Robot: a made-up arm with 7 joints.
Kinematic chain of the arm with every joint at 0, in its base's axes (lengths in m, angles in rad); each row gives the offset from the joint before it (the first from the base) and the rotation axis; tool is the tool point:
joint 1: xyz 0 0 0.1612 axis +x
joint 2: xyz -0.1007 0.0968 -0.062 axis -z
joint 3: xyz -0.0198 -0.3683 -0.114 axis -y
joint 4: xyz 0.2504 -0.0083 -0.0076 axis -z
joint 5: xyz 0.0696 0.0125 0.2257 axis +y
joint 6: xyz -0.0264 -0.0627 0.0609 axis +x
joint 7: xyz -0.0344 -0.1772 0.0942 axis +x
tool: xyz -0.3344 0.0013 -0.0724
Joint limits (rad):
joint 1: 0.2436..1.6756
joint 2: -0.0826..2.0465
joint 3: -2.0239..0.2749
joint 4: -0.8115..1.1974
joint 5: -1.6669..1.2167
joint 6: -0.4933..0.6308
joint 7: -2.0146..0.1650
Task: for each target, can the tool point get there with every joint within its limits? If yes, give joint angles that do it. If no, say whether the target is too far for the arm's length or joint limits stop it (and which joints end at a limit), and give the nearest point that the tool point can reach.
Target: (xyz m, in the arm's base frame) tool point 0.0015 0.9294 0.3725
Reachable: no: joint limits stop it (at a limit: joint 2, joint 3, joint 4, joint 5, joint 6) | nearest point -0.3000 0.8415 0.3525 | short by 0.315 m
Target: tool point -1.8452 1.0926 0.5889
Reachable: no: too far | nearest point -0.9158 0.6623 0.3956 | short by 1.042 m
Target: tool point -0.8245 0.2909 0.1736
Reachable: yes | joints 0.7565 1.8538 -0.1158 -0.3708 -0.7368 0.1696 -0.6955
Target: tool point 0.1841 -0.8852 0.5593
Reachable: no: joint limits stop it (at a limit: joint 1, joint 5, joint 7) | nearest point 0.1377 -0.7198 0.4750 | short by 0.191 m
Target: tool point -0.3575 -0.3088 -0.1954
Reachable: yes | joints 0.7292 0.2804 -0.4541 0.2323 -0.4798 0.4163 -1.5275
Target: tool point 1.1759 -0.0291 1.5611
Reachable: no: too far | nearest point 0.4735 -0.3410 0.5805 | short by 1.246 m
